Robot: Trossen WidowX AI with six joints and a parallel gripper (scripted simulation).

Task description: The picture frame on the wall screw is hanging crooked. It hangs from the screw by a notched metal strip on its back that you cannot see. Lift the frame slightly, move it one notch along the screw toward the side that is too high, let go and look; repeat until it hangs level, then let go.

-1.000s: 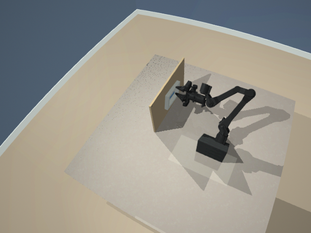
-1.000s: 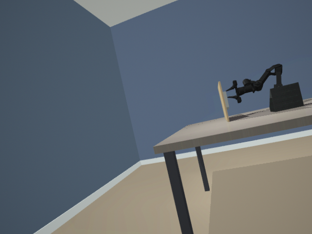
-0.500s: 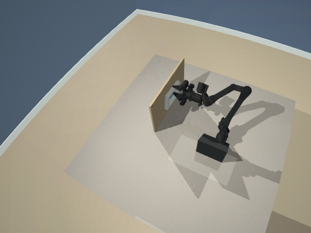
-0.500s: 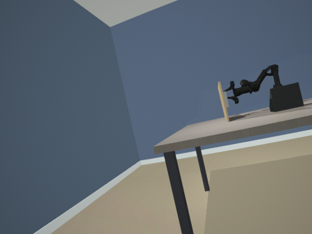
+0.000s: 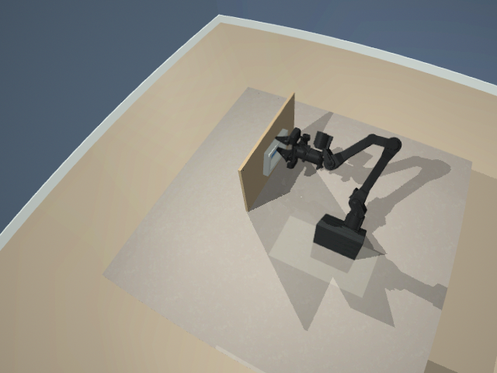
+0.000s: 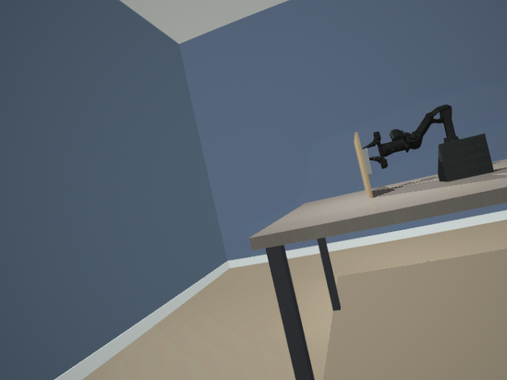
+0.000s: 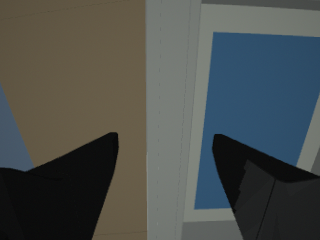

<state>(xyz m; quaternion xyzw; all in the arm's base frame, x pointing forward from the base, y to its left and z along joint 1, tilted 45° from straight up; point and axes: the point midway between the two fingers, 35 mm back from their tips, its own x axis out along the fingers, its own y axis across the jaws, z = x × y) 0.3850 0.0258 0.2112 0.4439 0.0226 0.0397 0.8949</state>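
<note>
Right now my gripper tip is 1 cm to the right of the picture frame and 5 cm above it. Round my gripper tip: board (1 cm ahead, 1 cm to the left, 6 cm below).
</note>
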